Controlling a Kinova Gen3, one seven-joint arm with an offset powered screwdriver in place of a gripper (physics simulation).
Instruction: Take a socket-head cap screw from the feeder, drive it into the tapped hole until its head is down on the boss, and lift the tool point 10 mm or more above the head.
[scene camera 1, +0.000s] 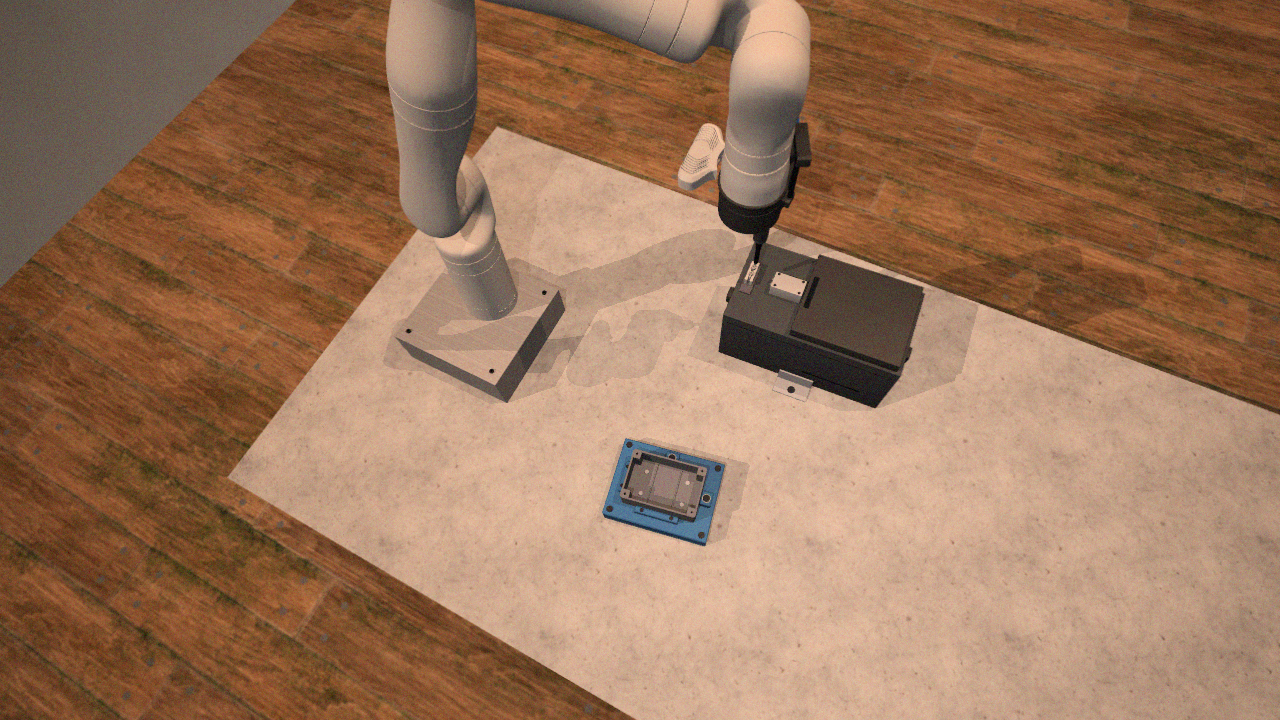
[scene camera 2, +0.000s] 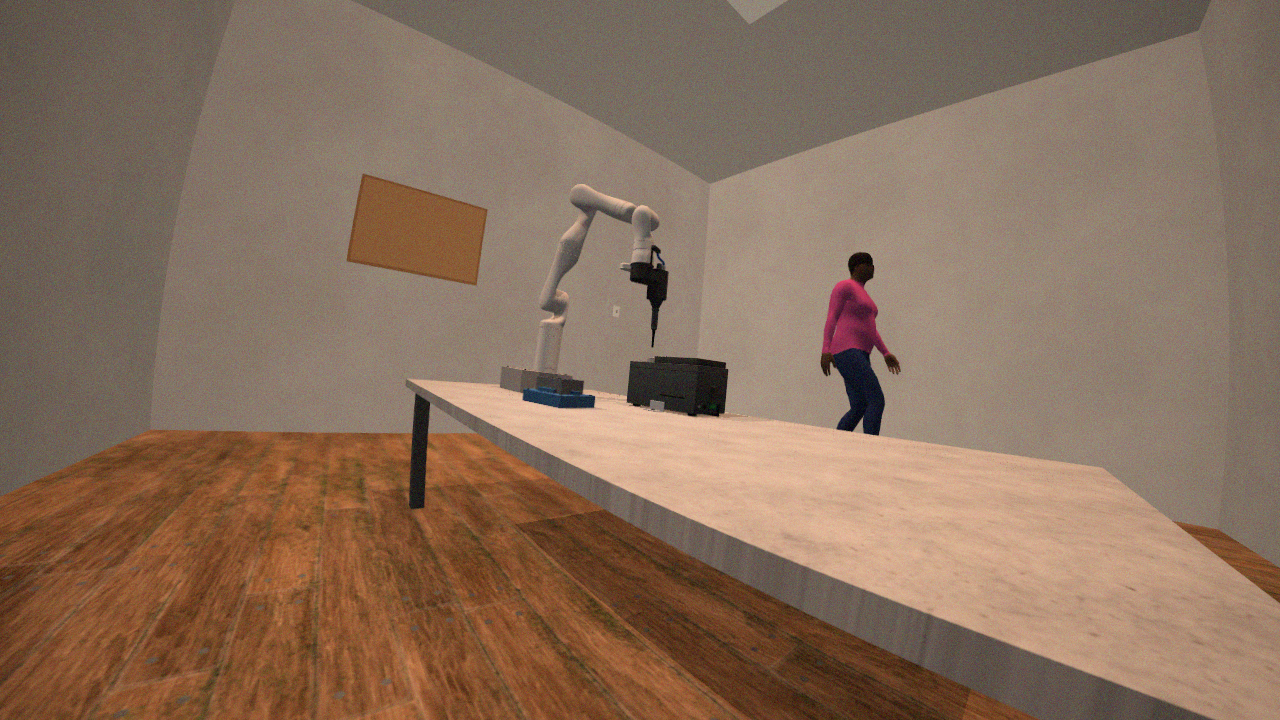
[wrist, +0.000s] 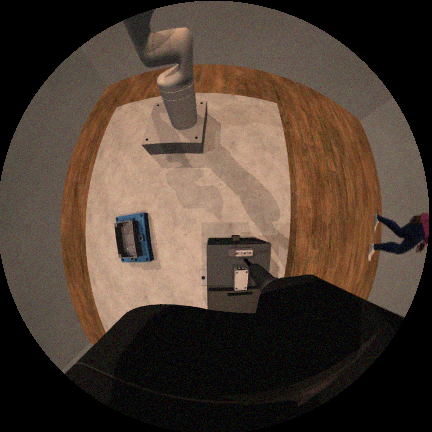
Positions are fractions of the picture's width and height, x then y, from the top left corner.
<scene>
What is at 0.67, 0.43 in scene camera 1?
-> A dark lid.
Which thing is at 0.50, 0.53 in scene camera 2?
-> A black screw feeder.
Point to a black screw feeder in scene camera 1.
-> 0.59, 0.43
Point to a blue fixture plate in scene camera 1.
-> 0.49, 0.71
</scene>
